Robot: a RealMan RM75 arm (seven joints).
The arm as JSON. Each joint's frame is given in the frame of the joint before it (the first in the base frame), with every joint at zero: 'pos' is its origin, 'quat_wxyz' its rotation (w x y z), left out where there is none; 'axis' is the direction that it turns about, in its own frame. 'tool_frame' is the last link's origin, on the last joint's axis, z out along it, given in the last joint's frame.
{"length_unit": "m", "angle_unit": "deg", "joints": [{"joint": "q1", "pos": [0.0, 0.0, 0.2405], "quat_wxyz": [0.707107, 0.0, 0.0, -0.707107], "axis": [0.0, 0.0, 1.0]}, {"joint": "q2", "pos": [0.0, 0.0, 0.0], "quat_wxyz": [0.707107, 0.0, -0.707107, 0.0], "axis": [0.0, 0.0, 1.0]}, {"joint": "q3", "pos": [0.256, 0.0, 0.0], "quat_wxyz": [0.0, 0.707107, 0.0, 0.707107], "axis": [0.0, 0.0, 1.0]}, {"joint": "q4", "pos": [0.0, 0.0, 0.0], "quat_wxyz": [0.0, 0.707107, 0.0, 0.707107], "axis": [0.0, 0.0, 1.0]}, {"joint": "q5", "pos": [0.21, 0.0, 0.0], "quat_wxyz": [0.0, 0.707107, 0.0, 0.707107], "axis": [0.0, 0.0, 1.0]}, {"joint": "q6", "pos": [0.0, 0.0, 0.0], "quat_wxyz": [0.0, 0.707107, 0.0, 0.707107], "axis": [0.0, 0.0, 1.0]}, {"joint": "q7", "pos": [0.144, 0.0, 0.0], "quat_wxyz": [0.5, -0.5, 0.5, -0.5], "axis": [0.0, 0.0, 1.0]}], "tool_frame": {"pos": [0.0, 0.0, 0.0], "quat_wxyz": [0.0, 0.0, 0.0, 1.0]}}
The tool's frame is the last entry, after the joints.
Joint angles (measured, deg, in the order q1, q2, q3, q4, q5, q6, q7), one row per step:
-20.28, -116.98, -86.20, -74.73, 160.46, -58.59, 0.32
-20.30, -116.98, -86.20, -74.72, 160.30, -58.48, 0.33
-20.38, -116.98, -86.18, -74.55, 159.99, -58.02, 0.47
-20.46, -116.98, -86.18, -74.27, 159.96, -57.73, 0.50
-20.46, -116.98, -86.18, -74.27, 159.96, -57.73, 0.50
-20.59, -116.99, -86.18, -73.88, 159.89, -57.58, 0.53
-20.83, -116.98, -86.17, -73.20, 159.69, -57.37, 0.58
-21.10, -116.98, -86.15, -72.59, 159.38, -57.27, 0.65
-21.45, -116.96, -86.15, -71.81, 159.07, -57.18, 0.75
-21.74, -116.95, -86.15, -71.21, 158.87, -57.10, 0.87
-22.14, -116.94, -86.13, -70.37, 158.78, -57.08, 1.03
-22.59, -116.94, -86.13, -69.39, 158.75, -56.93, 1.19
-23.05, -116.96, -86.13, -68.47, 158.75, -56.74, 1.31
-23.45, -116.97, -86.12, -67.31, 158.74, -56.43, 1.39
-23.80, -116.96, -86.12, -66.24, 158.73, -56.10, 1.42
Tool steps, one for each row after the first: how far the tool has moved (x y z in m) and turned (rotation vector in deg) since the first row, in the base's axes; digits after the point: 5 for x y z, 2 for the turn. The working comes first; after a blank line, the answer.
Tool pose at each row, in the base's axes (x y z in m, rotation vector in deg; the steps are taken from these numbers as rounded here):
-0.26219, 0.35404, -0.01138, -113.53, -71.52, 15.62
-0.26175, 0.35427, -0.01158, -113.59, -71.56, 15.39
-0.26101, 0.35514, -0.01216, -113.77, -71.43, 14.89
-0.26145, 0.35563, -0.01253, -113.75, -71.39, 14.81
-0.26145, 0.35563, -0.01253, -113.75, -71.39, 14.81
-0.26219, 0.35583, -0.01330, -113.76, -71.51, 14.90
-0.26345, 0.35610, -0.01462, -113.81, -71.78, 15.08
-0.26410, 0.35630, -0.01613, -113.97, -72.11, 15.22
-0.26519, 0.35660, -0.01772, -114.12, -72.47, 15.50
-0.26592, 0.35695, -0.01890, -114.26, -72.65, 15.75
-0.26732, 0.35725, -0.02041, -114.42, -72.81, 16.34
-0.26899, 0.35782, -0.02197, -114.51, -72.91, 16.93
-0.27022, 0.35859, -0.02347, -114.60, -72.96, 17.41
-0.27285, 0.35884, -0.02526, -114.54, -73.21, 18.01
-0.27543, 0.35908, -0.02669, -114.42, -73.47, 18.51

0.00044, 0.00023, -0.00020, 0.05, -0.17, -0.06
0.00118, 0.00110, -0.00078, 0.16, -0.46, -0.36
0.00074, 0.00159, -0.00115, 0.22, -0.48, -0.40
0.00074, 0.00159, -0.00115, 0.22, -0.48, -0.40
0.00000, 0.00179, -0.00192, 0.14, -0.49, -0.30
-0.00126, 0.00206, -0.00324, -0.04, -0.55, -0.09
-0.00191, 0.00226, -0.00475, -0.30, -0.69, 0.12
-0.00300, 0.00256, -0.00634, -0.63, -0.77, 0.40
-0.00373, 0.00291, -0.00752, -0.90, -0.78, 0.54
-0.00513, 0.00321, -0.00903, -1.33, -0.59, 0.78
-0.00680, 0.00378, -0.01059, -1.69, -0.34, 1.00
-0.00803, 0.00455, -0.01209, -1.99, -0.13, 1.15
-0.01066, 0.00480, -0.01388, -2.27, 0.10, 1.51
-0.01324, 0.00504, -0.01531, -2.47, 0.29, 1.87

